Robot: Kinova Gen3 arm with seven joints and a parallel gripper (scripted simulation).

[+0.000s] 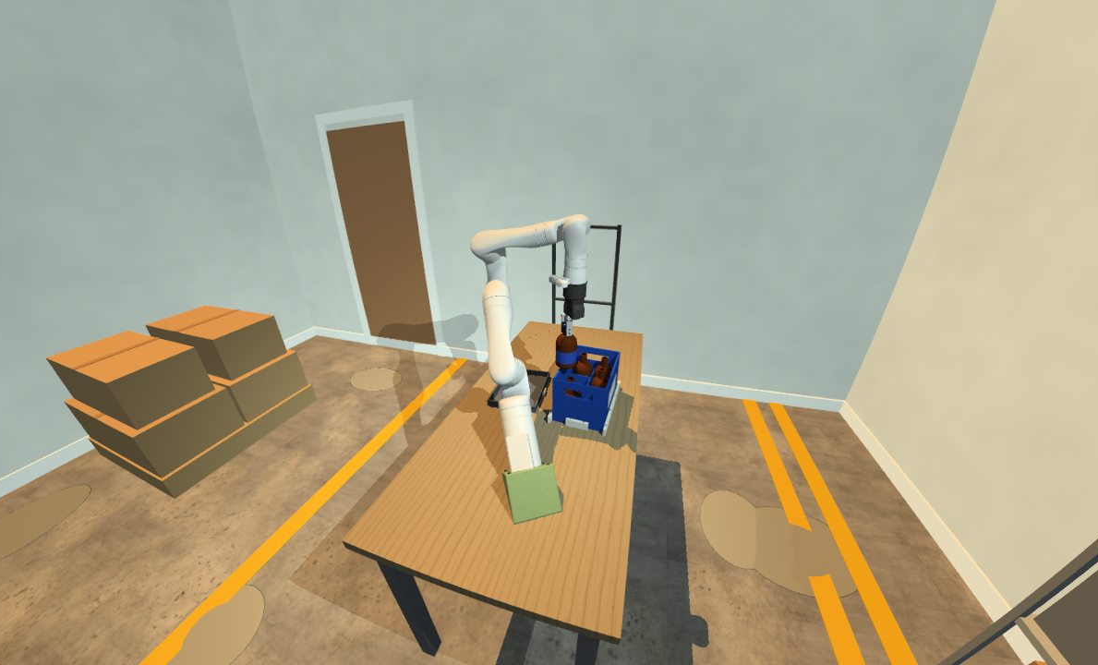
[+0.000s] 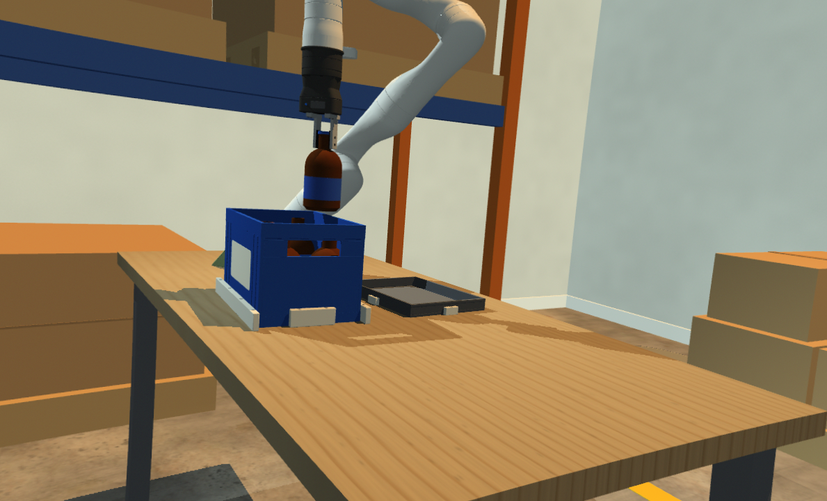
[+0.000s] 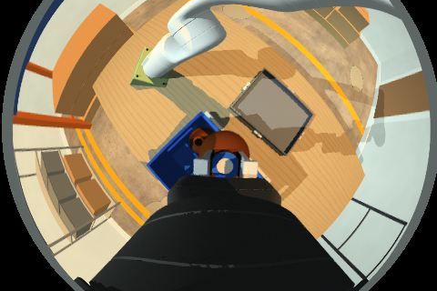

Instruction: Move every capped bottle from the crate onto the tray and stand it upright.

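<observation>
My hand is 6 cm above the brown capped bottle. Round my hand: dark tray: 31 cm below, 19 cm to the left, 7 cm ahead; blue crate: 24 cm below, 8 cm to the right, 3 cm ahead.
</observation>
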